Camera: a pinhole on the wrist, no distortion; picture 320 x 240 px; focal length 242.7 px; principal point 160.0 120.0 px. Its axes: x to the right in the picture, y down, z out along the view. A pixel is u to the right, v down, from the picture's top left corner.
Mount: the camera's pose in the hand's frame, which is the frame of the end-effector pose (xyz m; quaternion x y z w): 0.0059 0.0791 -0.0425 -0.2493 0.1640 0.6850 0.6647
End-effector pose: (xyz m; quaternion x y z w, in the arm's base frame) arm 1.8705 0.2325 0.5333 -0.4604 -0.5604 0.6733 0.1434
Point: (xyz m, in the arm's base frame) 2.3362 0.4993 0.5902
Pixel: behind the camera
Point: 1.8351 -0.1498 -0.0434
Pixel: 270.4 87.8
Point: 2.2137 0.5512 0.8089
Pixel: behind the camera
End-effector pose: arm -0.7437 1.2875 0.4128 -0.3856 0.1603 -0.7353 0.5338
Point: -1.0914 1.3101 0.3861
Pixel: behind the camera
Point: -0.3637 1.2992 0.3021
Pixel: 198.3 166.5
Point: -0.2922 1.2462 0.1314
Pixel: 305.7 176.0
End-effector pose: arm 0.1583 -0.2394 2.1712 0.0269 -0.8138 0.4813 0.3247
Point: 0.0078 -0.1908 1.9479
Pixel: 223.0 88.1
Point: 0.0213 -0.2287 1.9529
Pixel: 182.5 107.6
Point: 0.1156 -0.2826 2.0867
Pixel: outside the picture
